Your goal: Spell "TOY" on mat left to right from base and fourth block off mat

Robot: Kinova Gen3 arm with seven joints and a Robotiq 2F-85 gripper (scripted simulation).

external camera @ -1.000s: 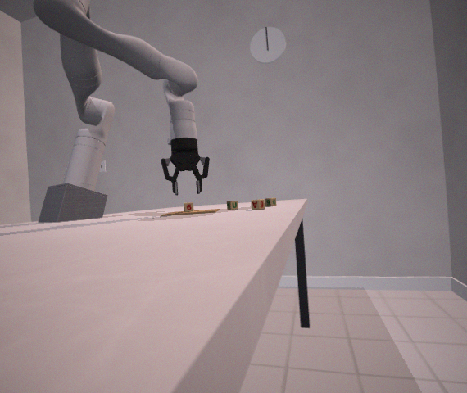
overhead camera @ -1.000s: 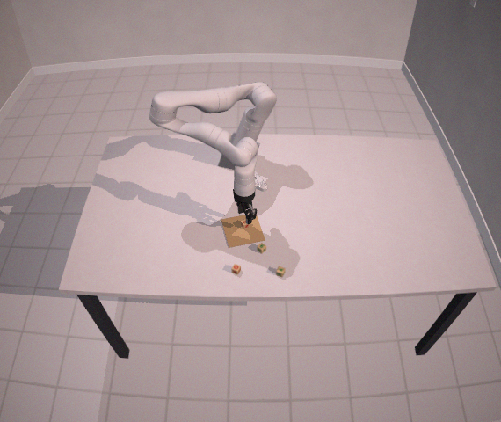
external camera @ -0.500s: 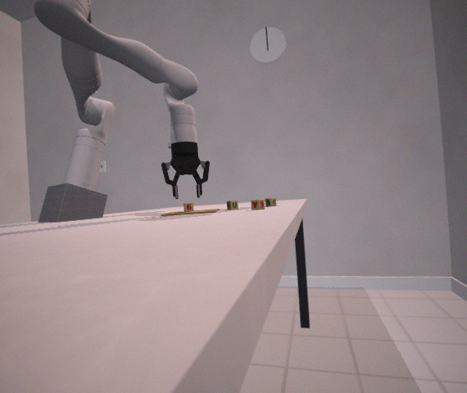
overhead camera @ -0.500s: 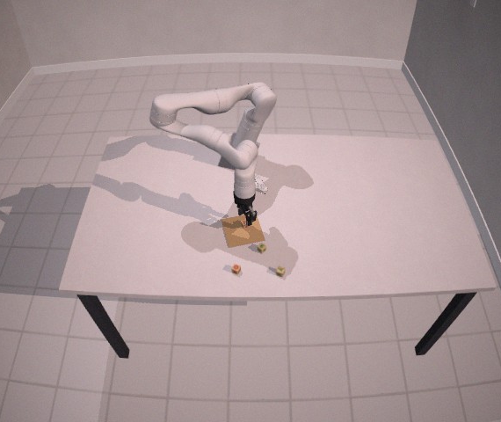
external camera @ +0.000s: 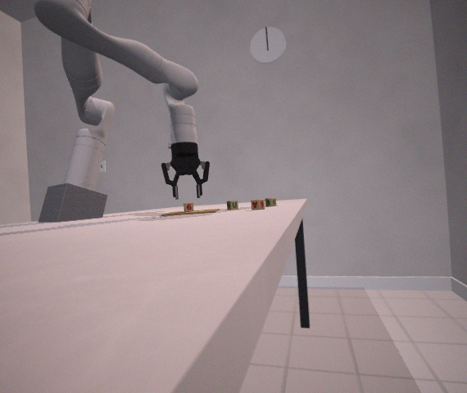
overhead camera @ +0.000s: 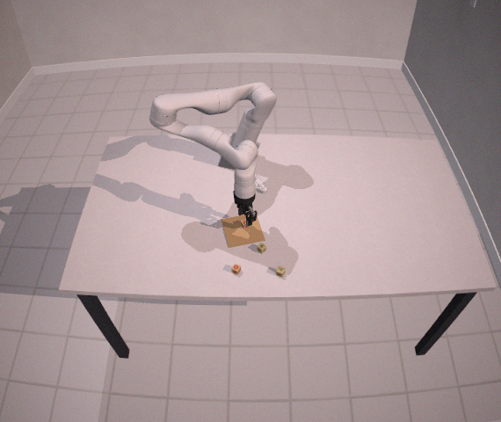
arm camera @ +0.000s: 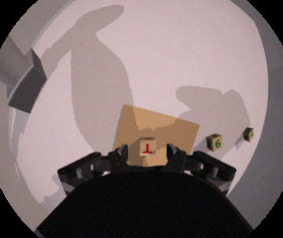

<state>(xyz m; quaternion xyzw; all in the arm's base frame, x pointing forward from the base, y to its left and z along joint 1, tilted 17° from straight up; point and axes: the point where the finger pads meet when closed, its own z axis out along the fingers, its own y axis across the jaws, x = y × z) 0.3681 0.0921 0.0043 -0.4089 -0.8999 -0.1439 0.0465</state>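
The mat is 20 mm ahead of my hand, 10 mm to the right of it and 50 mm below it.
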